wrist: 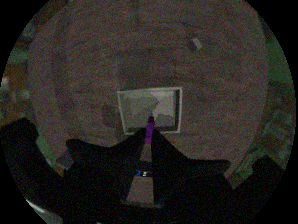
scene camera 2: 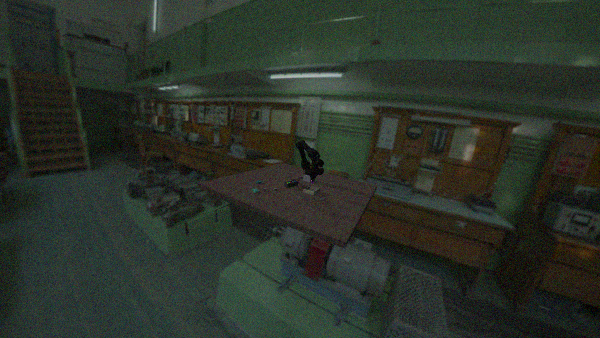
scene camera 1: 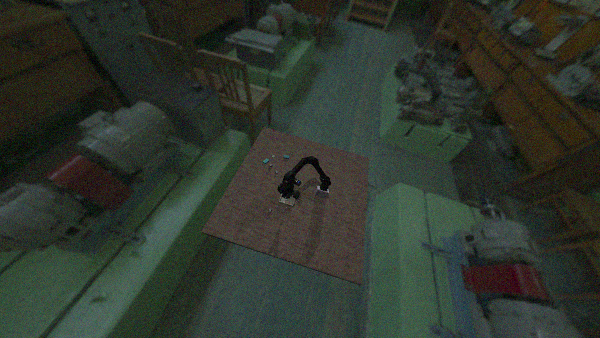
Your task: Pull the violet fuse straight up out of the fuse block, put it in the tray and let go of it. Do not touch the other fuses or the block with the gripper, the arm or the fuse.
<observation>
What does the gripper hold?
A violet fuse.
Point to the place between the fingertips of the gripper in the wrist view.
149, 131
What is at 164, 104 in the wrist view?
A tray.
</observation>
